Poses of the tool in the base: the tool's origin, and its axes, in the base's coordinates. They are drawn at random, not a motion.
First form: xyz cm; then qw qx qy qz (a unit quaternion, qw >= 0).
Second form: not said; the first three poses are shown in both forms.
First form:
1: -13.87 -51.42 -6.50 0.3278 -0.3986 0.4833 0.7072
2: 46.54 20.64 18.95 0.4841 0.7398 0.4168 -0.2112
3: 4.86 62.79 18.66 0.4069 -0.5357 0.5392 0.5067
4: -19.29 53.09 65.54 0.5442 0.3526 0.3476 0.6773
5: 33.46 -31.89 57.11 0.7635 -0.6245 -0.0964 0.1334
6: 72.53 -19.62 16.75 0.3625 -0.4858 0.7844 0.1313
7: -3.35 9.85 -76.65 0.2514 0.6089 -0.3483 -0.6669
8: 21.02 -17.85 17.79 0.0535 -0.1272 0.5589 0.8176
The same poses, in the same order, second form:
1: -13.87 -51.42 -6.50 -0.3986 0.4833 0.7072 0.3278
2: 46.54 20.64 18.95 0.7398 0.4168 -0.2112 0.4841
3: 4.86 62.79 18.66 -0.5357 0.5392 0.5067 0.4069
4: -19.29 53.09 65.54 0.3526 0.3476 0.6773 0.5442
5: 33.46 -31.89 57.11 -0.6245 -0.0964 0.1334 0.7635
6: 72.53 -19.62 16.75 -0.4858 0.7844 0.1313 0.3625
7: -3.35 9.85 -76.65 0.6089 -0.3483 -0.6669 0.2514
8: 21.02 -17.85 17.79 -0.1272 0.5589 0.8176 0.0535
